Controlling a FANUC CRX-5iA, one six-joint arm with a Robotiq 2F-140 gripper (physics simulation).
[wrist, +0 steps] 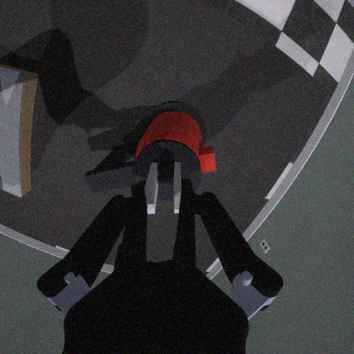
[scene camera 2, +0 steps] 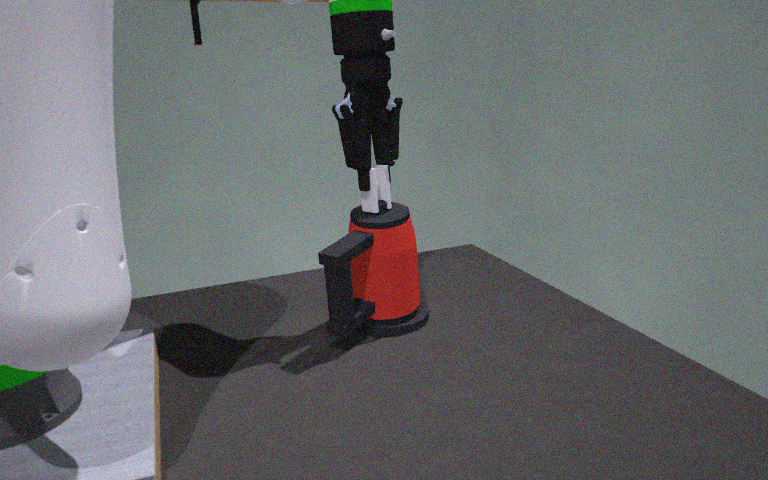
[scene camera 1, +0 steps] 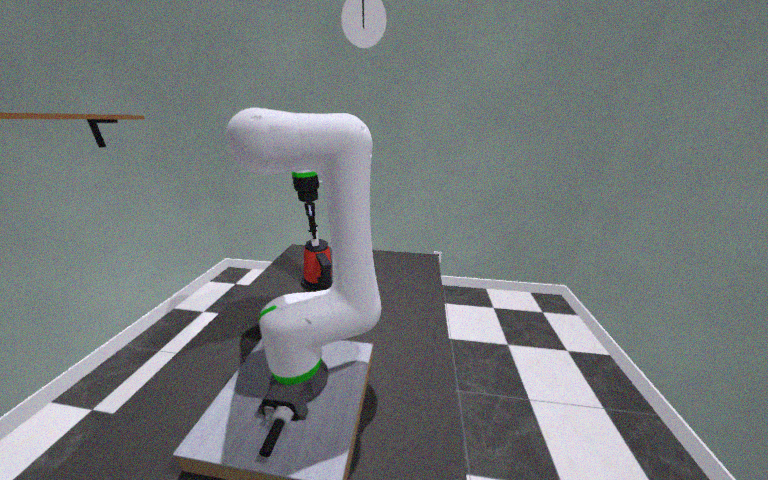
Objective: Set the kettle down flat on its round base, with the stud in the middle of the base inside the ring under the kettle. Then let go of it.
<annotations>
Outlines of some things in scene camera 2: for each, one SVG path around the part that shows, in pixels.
My gripper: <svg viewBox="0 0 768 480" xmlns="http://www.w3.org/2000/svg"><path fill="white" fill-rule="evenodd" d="M388 55L356 58L348 56L349 58L341 59L342 82L346 86L344 100L339 105L332 106L332 111L338 121L346 165L358 172L362 211L371 213L379 212L378 200L386 201L387 209L392 208L390 166L395 164L393 160L397 160L399 156L399 119L403 101L402 98L395 98L390 94L387 83L391 79L391 66ZM371 135L372 135L372 142L373 142L374 155L375 155L375 161L376 161L376 164L372 165L372 168L371 168Z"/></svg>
A round dark base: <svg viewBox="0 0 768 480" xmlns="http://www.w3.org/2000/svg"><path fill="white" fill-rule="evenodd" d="M429 308L420 299L416 315L400 324L373 325L363 322L354 331L372 336L396 336L410 333L427 323Z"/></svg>
</annotations>
